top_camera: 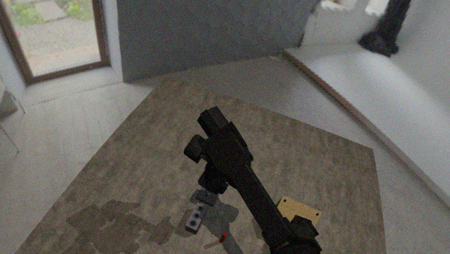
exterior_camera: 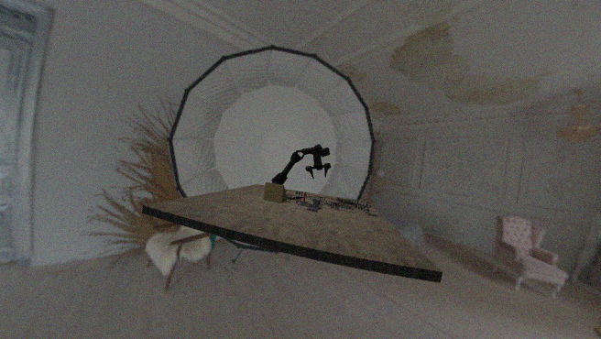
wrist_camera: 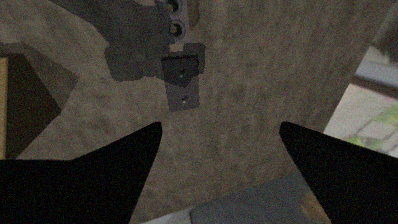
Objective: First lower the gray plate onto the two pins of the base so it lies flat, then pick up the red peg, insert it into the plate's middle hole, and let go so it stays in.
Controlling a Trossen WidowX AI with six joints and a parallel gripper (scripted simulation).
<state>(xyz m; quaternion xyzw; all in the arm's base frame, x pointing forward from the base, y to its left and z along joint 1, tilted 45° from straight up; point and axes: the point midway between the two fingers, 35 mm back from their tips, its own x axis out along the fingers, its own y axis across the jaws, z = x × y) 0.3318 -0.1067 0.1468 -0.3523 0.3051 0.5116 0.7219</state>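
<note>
The gray plate is 180 mm below my gripper tip, 80 mm to the left of it and 10 mm behind it. From my gripper tip the other things lie so: red peg 180 mm below, 120 mm behind, 110 mm to the left.
</note>
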